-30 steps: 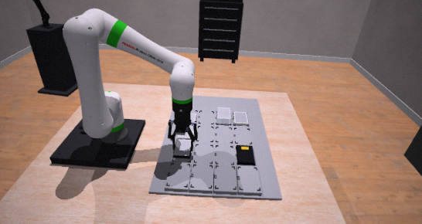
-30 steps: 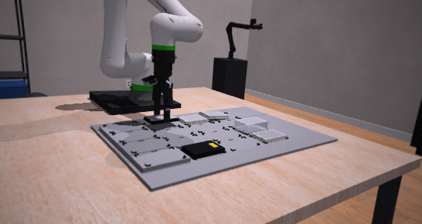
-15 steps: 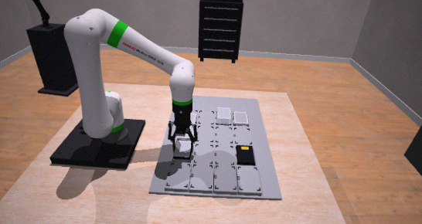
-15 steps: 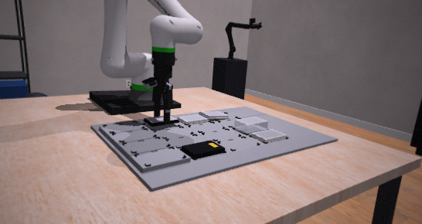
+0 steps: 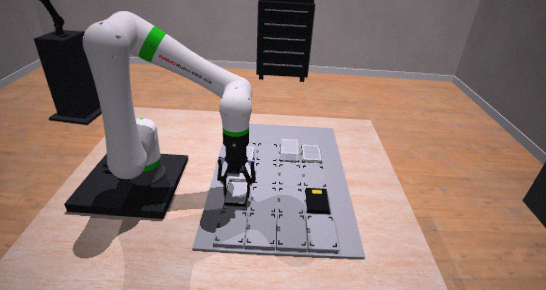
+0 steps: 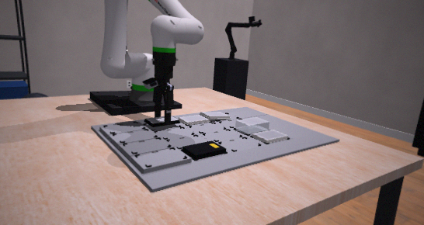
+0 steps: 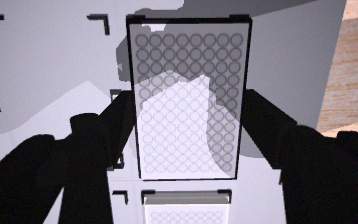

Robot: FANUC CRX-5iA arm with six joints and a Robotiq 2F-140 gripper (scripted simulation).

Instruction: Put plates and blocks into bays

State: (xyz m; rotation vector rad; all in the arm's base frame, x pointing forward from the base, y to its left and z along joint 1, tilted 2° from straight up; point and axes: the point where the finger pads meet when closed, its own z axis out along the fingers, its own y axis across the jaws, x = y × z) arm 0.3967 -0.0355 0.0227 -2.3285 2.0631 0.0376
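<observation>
Right now my hand is 2 cm above the sealed 96-well plate. Also, from my hand: pale 96-well plate: 2 cm behind, 16 cm to the left, 4 cm below; bay label 33: 17 cm ahead, 2 cm to the left, 4 cm below; white plate: 3 cm behind, 28 cm to the left, 3 cm below.
</observation>
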